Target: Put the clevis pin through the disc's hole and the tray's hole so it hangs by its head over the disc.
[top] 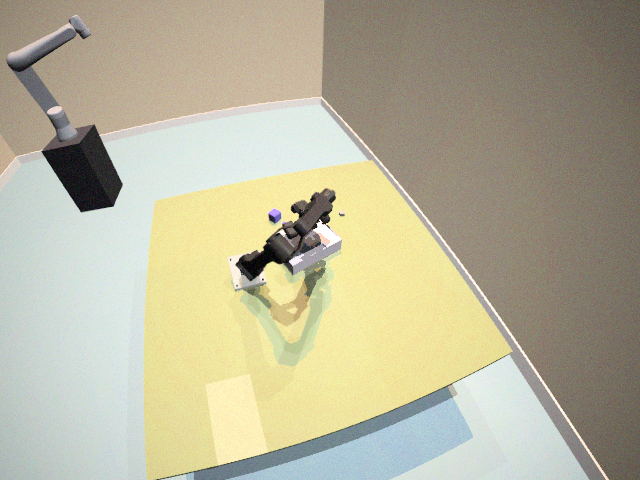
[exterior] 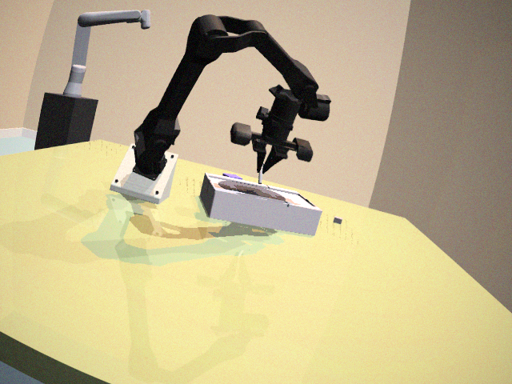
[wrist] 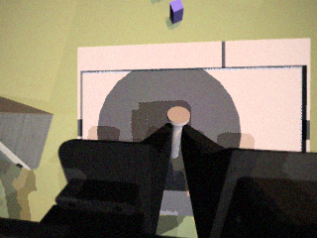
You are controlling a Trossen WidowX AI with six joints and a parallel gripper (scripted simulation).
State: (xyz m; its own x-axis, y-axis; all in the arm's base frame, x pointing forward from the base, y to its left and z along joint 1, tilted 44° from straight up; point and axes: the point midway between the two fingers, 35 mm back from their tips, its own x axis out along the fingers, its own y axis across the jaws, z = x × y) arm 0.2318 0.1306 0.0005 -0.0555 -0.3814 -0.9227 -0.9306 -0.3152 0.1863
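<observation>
My gripper tip is now 1 cm to the left of the steel clevis pin. Round my gripper tip: purple cube (10 cm behind, 21 cm to the left, 8 cm below); then aluminium disc (1 cm behind, 1 cm to the right, 4 cm below); then rimmed steel tray (1 cm ahead, 6 cm below).
</observation>
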